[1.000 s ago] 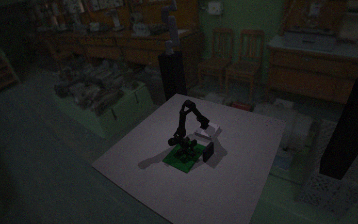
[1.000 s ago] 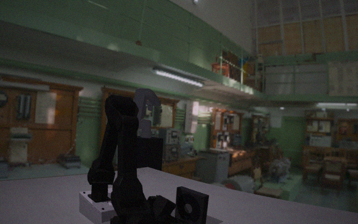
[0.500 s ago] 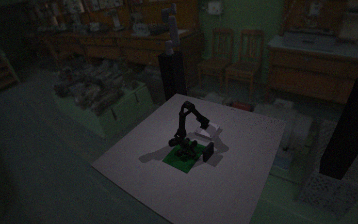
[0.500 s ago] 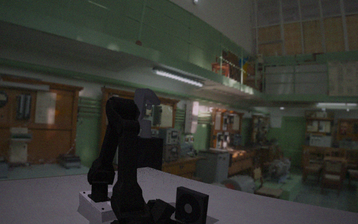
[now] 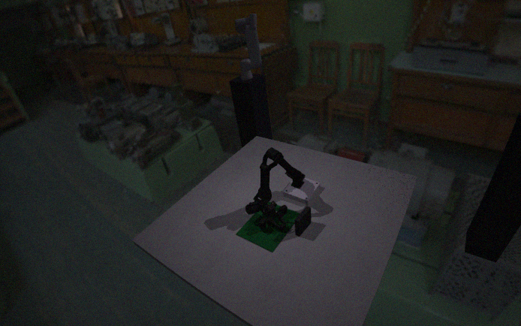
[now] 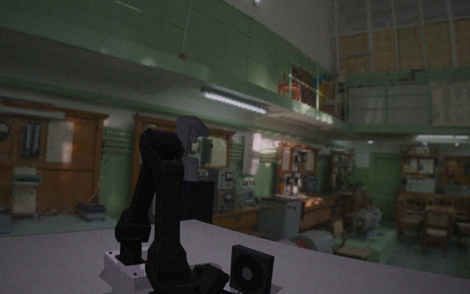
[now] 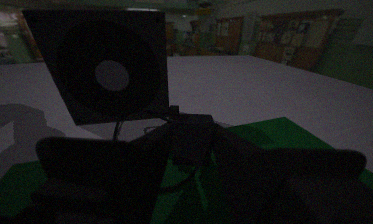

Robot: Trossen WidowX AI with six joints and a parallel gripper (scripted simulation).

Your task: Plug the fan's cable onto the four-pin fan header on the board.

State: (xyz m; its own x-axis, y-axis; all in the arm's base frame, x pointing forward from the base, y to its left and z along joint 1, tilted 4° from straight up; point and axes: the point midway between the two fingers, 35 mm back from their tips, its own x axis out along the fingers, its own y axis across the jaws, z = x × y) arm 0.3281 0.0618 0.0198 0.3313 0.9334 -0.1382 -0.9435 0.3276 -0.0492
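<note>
Right now the dark plug is 10 mm to the right of my gripper tip and 10 mm below it. Round my gripper tip: black fan 80 mm to the left, 70 mm behind, 30 mm above; then green board 100 mm to the right, 50 mm below.
</note>
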